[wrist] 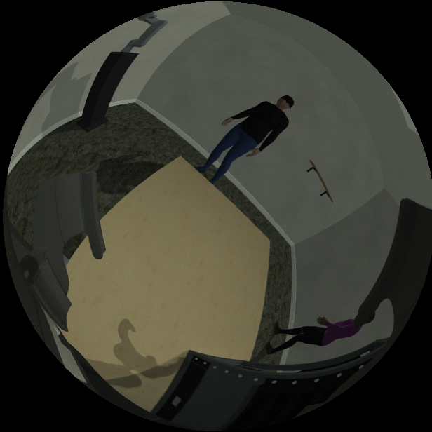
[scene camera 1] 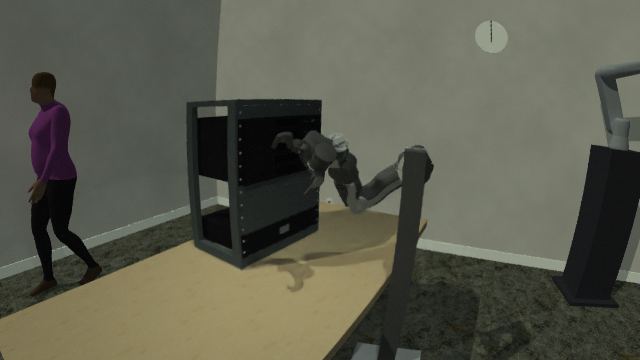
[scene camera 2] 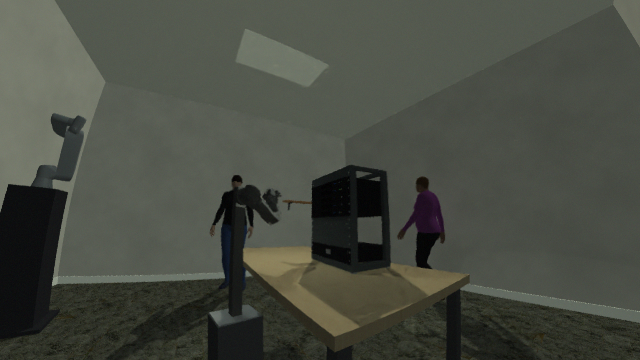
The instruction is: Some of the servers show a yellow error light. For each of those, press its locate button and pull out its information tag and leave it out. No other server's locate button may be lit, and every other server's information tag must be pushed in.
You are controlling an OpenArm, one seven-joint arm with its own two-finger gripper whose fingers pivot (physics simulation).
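Observation:
The dark rack (scene camera 1: 233, 200) (scene camera 2: 354, 225) (wrist: 215, 395) stands upright on the table. Black servers (scene camera 1: 257, 150) (scene camera 2: 330, 197) (wrist: 285, 405) fill its upper part, above a grey blank panel (scene camera 1: 275, 200). Tiny blue lights (scene camera 1: 306, 121) show at the upper right of the front in scene camera 1. Yellow lights, locate buttons and information tags are too small or dark to tell apart. My gripper (scene camera 1: 291, 169) (wrist: 205, 244) is open and empty, its two fingers spread wide, in front of the rack's face. The arm hides part of the servers in scene camera 1.
A black unit with a pale label (scene camera 1: 284, 228) sits low in the rack. The wooden table (scene camera 1: 150, 300) (scene camera 2: 400, 300) (wrist: 175, 260) extends past the rack. A person in purple (scene camera 1: 52, 140) (scene camera 2: 427, 215) stands behind it, and a person in black (scene camera 2: 229, 210) (wrist: 260, 122) stands beyond the table.

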